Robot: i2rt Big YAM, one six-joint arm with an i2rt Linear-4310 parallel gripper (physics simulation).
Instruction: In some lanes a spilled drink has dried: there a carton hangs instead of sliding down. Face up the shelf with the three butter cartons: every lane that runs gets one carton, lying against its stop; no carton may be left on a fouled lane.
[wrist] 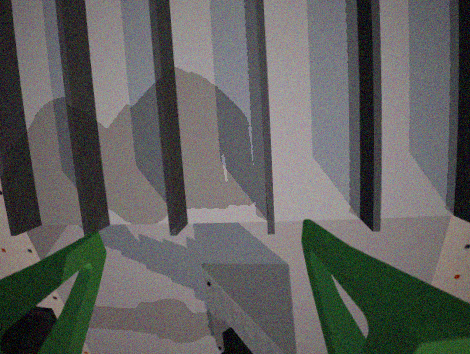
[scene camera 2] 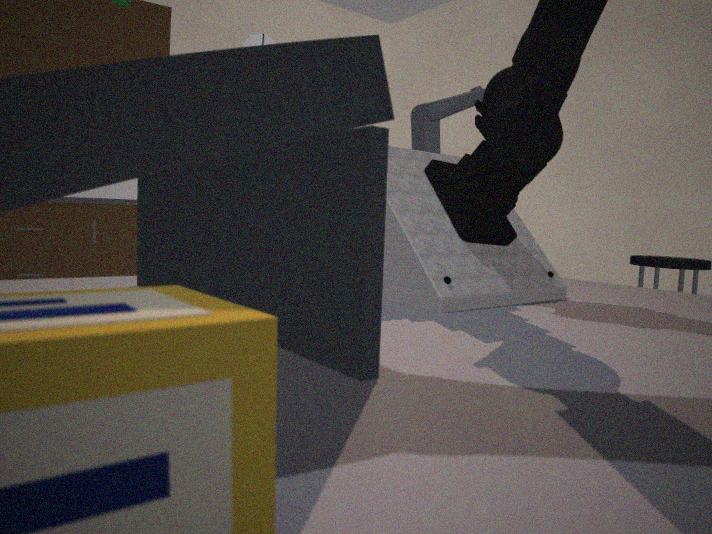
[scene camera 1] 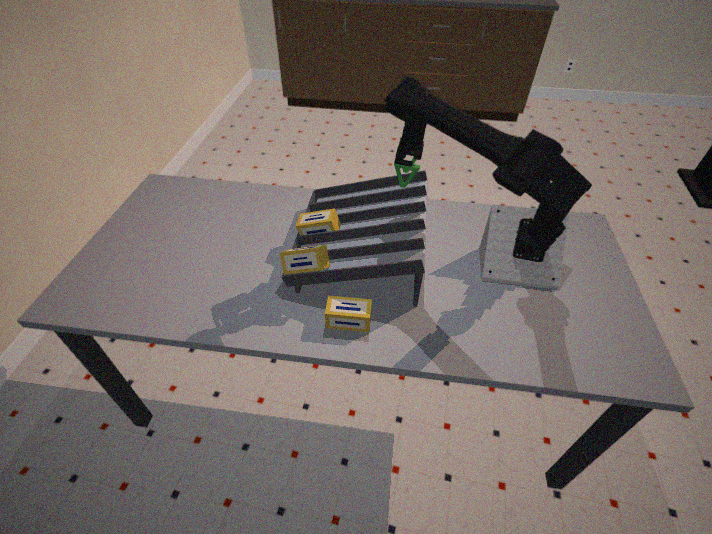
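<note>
The dark sloping shelf has several lanes between rails, high at the right and low at the left in scene camera 1. One yellow butter carton lies at the low end of the front lane. A second carton lies at the low end of the middle lane. A third carton lies on the table in front of the shelf. My green gripper is open and empty above the high end of the back lanes. Dried drink cannot be made out under the shadows.
The table carries the shelf and, to its right, the pale sloped base block of the arm. The loose carton lies between the shelf and the table's front edge. A brown cabinet stands behind, apart from the table.
</note>
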